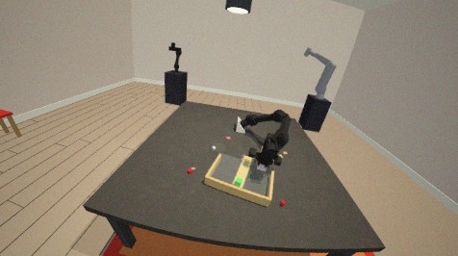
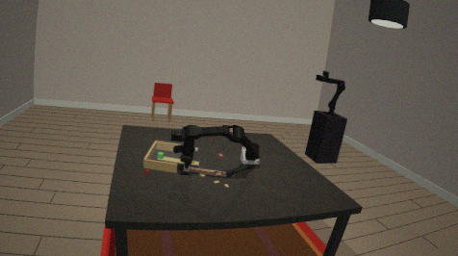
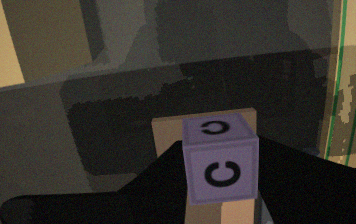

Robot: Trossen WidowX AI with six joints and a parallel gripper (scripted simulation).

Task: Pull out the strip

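Right now my gripper tip is 40 mm short of the green-striped strip, 110 mm to the left of it and 10 mm above it. The rest, counted from my gripper tip: pink piece (250 mm behind, 230 mm to the right, 10 mm below).
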